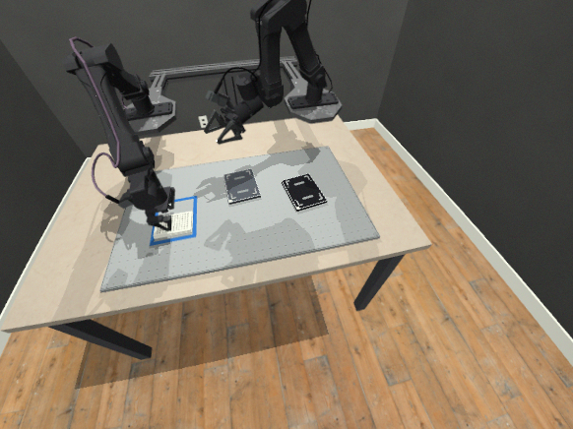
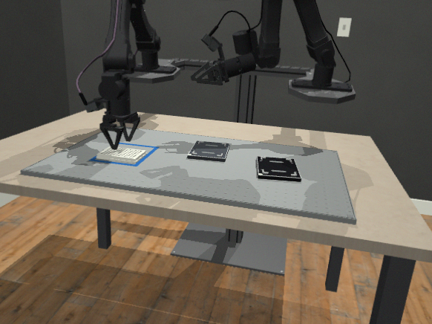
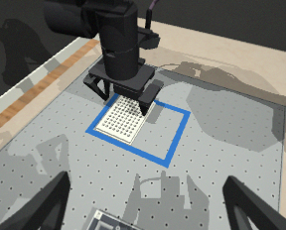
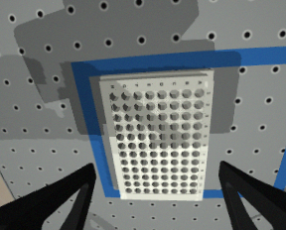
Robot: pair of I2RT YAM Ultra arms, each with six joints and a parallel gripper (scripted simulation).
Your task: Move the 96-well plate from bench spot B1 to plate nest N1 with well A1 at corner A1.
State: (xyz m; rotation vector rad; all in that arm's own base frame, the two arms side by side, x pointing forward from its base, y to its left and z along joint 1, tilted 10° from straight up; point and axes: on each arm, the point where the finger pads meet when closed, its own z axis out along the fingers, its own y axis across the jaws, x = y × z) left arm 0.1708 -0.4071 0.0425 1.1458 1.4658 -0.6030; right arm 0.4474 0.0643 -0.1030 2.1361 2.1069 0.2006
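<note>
Now: right hand 40 mm above the white 96-well plate. The rest, counted from my right hand: black plate nest 470 mm to the left, 110 mm behind, 40 mm below.
</note>
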